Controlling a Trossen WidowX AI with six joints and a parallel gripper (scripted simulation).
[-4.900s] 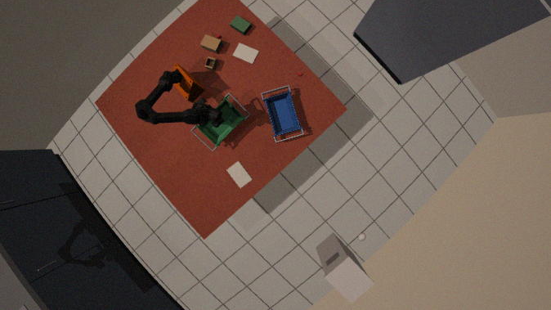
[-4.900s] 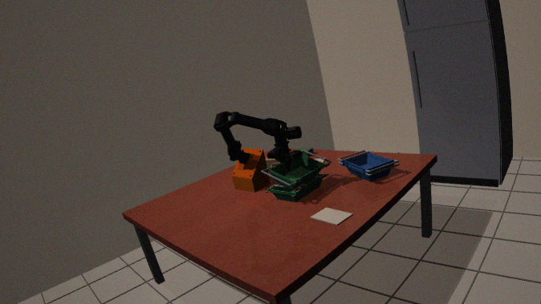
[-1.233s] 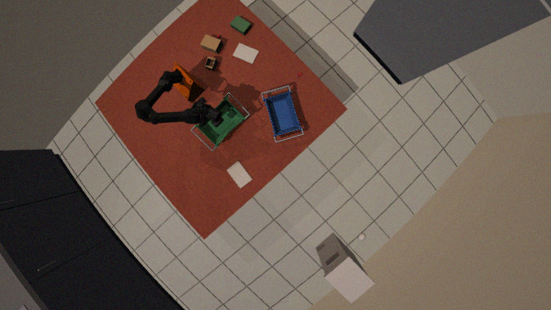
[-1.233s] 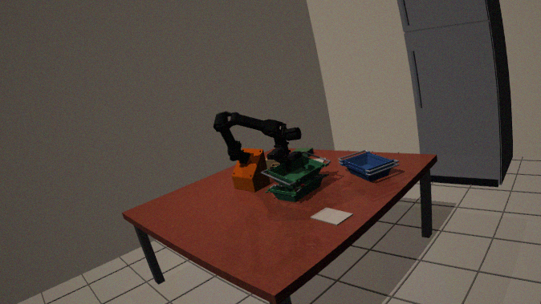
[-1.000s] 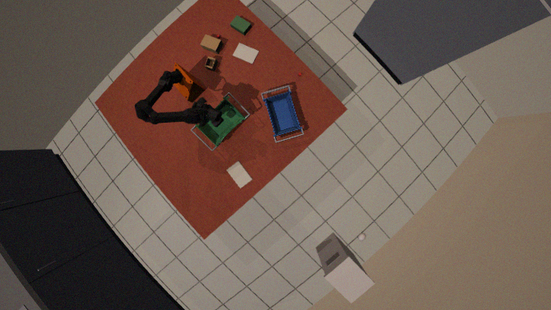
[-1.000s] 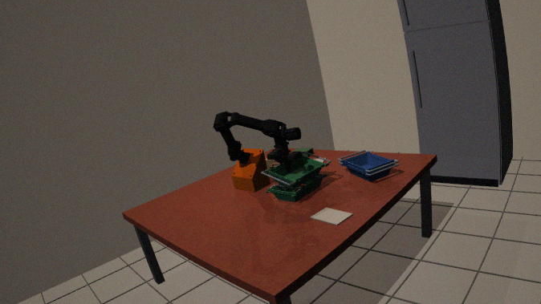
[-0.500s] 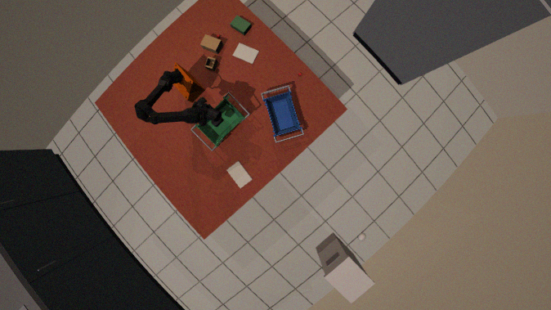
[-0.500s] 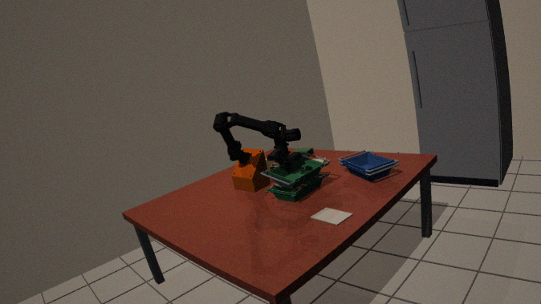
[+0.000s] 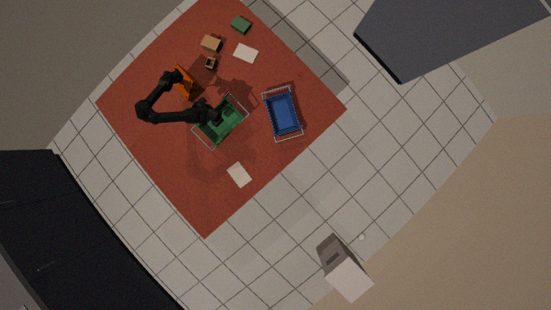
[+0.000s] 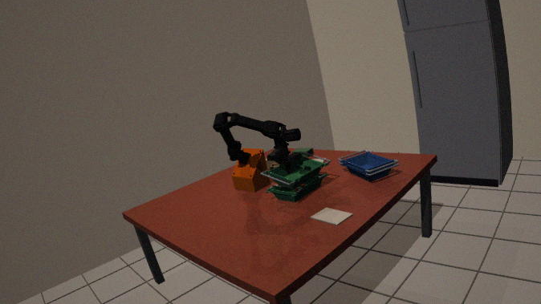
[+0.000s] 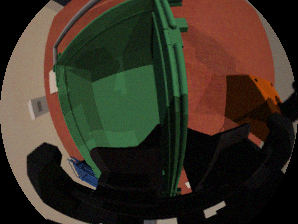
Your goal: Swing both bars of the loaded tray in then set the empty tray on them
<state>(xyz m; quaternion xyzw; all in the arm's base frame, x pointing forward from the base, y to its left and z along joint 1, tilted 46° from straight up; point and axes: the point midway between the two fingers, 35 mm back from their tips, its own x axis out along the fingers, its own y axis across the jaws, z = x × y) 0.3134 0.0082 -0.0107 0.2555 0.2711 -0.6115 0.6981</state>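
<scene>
Now: the green tray 70 mm ahead of my gripper tip and 20 mm above it. Round my gripper tip: tan box (410 mm behind, 270 mm to the left, 70 mm below); green block (390 mm behind, 500 mm to the left, 80 mm below).
</scene>
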